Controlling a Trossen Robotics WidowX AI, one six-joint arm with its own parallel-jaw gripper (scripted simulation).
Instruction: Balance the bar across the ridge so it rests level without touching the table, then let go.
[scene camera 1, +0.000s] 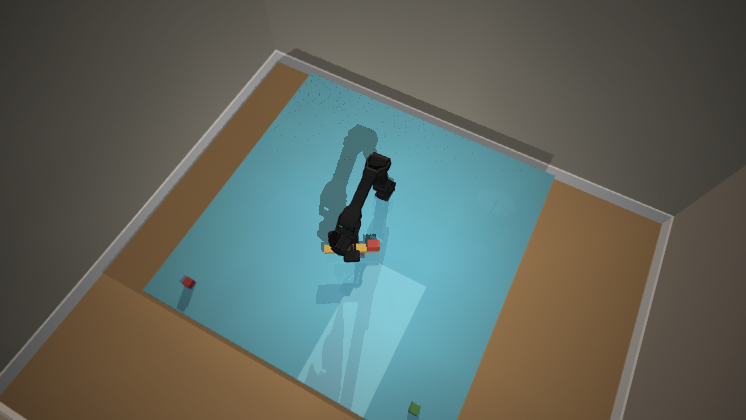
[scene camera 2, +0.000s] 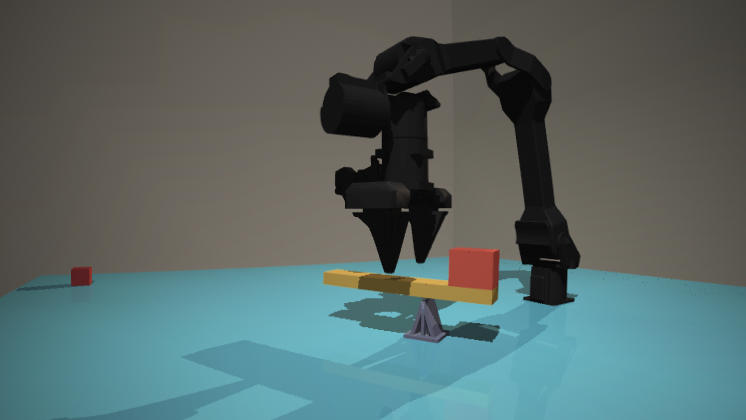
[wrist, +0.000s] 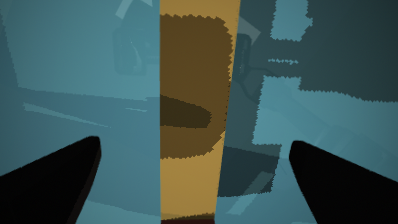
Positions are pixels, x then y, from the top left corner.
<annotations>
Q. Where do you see a yellow bar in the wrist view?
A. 196, 52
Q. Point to my gripper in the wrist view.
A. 198, 147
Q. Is my gripper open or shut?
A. Open.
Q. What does my gripper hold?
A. Nothing.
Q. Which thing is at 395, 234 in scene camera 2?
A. My gripper.
</annotations>
